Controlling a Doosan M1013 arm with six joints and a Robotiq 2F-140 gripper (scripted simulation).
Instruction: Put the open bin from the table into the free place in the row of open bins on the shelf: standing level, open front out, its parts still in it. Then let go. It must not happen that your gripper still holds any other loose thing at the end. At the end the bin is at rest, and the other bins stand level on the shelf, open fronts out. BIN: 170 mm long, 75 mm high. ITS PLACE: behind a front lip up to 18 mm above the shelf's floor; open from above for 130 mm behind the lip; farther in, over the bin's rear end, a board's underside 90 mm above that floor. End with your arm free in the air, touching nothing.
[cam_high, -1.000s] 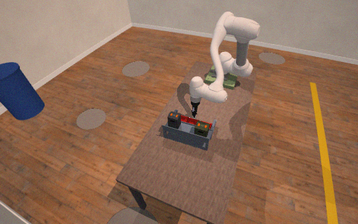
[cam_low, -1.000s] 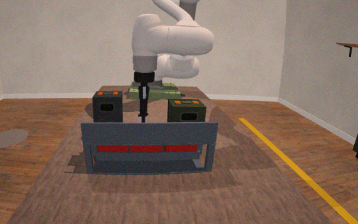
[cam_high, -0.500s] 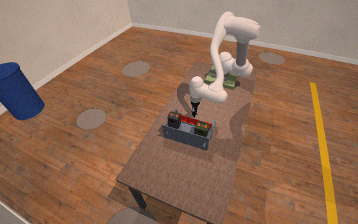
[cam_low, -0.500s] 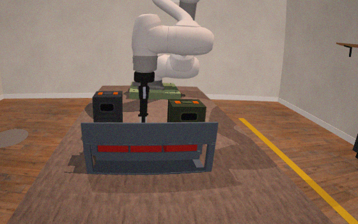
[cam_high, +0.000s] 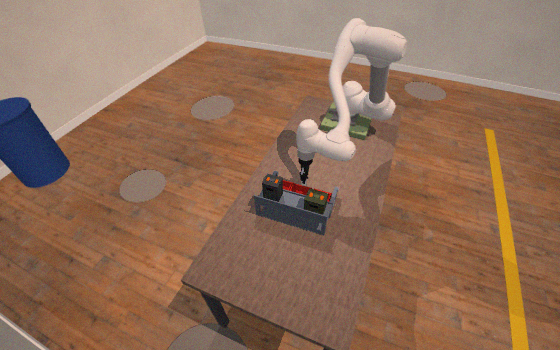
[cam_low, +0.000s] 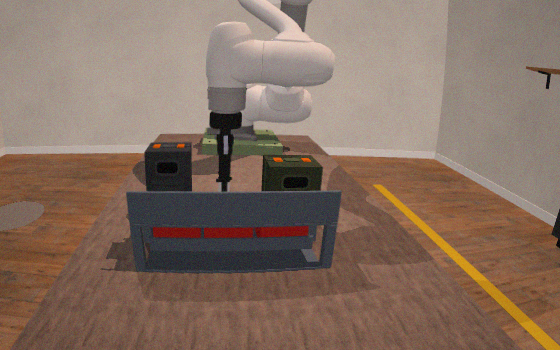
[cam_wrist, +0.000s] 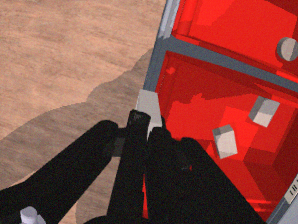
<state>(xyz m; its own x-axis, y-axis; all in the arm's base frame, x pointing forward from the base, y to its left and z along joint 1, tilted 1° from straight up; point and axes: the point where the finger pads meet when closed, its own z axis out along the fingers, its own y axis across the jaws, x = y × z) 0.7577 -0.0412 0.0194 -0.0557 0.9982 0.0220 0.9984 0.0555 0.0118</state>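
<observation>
Right now my hand is 130 mm short of the shelf floor, 10 mm to the right of it and 60 mm above it. The rest, counted from my hand: shelf back board: 260 mm ahead, 20 mm to the left, 70 mm above; dark green box: 180 mm ahead, 130 mm to the left, 90 mm above; black box: 190 mm ahead, 100 mm to the right, 100 mm above.
</observation>
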